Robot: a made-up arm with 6 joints. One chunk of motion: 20 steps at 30 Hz.
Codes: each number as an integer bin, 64 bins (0 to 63) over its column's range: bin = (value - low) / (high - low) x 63, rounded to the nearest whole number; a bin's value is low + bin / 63 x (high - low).
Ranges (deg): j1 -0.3..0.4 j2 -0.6..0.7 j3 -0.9..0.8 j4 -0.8..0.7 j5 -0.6..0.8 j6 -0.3..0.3
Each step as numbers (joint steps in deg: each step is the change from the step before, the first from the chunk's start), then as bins.
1 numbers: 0.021 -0.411 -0.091 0.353 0.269 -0.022
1 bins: 29 9 30 48 39 29
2 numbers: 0.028 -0.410 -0.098 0.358 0.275 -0.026
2 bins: 30 9 30 49 39 29
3 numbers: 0.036 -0.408 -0.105 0.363 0.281 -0.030
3 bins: 30 9 29 49 40 28
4 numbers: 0.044 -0.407 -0.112 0.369 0.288 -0.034
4 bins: 31 9 29 49 40 28
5 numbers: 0.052 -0.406 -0.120 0.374 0.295 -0.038
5 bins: 32 9 29 49 40 28
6 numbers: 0.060 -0.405 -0.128 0.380 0.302 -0.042
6 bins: 32 9 29 50 41 27
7 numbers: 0.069 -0.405 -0.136 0.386 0.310 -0.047
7 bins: 33 9 28 50 41 27
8 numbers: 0.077 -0.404 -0.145 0.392 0.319 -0.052
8 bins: 34 9 28 50 41 26
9 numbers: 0.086 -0.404 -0.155 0.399 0.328 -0.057
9 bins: 35 9 28 50 42 26
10 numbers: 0.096 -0.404 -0.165 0.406 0.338 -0.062
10 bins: 36 9 27 51 42 25
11 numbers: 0.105 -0.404 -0.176 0.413 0.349 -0.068
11 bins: 36 9 27 51 43 24
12 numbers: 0.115 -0.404 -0.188 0.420 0.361 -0.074
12 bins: 37 9 26 51 43 24
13 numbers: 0.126 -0.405 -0.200 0.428 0.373 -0.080
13 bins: 38 9 26 52 44 23
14 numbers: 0.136 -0.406 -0.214 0.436 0.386 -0.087
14 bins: 39 9 25 52 44 22
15 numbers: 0.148 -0.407 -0.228 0.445 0.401 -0.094
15 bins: 40 9 25 52 45 22
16 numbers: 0.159 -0.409 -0.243 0.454 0.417 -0.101
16 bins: 41 9 24 53 46 21
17 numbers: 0.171 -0.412 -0.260 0.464 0.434 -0.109
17 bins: 42 9 24 53 47 20
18 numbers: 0.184 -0.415 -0.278 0.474 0.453 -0.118
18 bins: 44 9 23 54 47 19
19 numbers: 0.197 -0.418 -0.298 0.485 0.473 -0.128
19 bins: 45 9 22 54 48 18
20 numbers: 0.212 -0.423 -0.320 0.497 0.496 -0.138
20 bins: 46 9 21 54 49 17
